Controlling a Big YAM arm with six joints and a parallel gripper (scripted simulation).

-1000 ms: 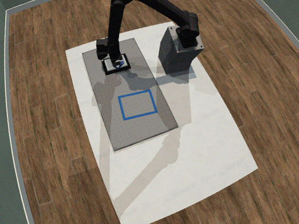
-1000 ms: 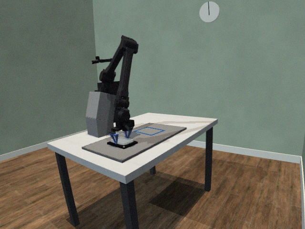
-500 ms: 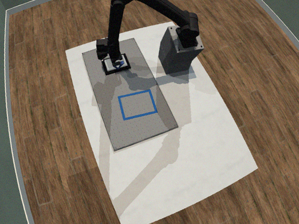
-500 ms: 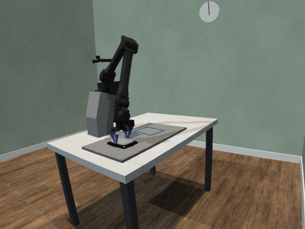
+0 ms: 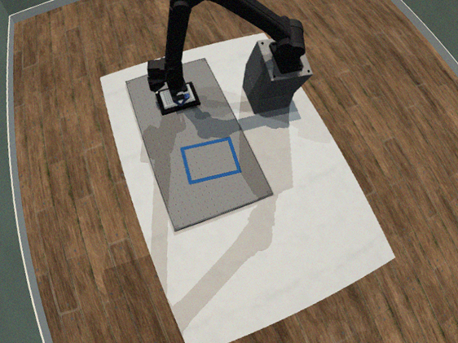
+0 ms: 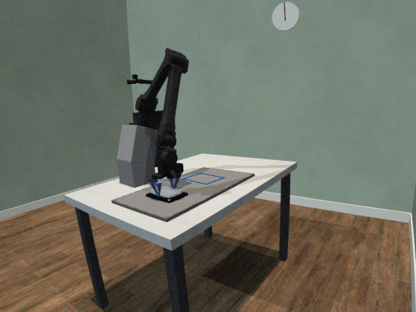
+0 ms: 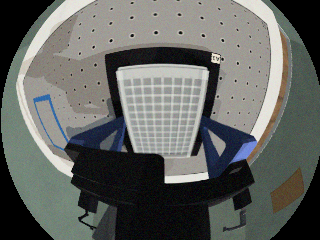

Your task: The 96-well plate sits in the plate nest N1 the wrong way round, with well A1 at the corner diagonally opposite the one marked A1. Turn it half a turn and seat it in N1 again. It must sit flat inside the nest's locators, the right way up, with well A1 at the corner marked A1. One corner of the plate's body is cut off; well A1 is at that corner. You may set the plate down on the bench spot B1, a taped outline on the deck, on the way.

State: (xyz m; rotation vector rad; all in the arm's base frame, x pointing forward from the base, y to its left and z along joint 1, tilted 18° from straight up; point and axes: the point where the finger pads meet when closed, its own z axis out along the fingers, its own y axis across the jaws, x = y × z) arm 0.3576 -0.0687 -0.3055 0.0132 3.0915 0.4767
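The white 96-well plate is right at my hand. The rest, counted from my hand: white A1 mark: 8 cm ahead, 5 cm to the right, 1 cm below; black plate nest N1: 1 cm below.
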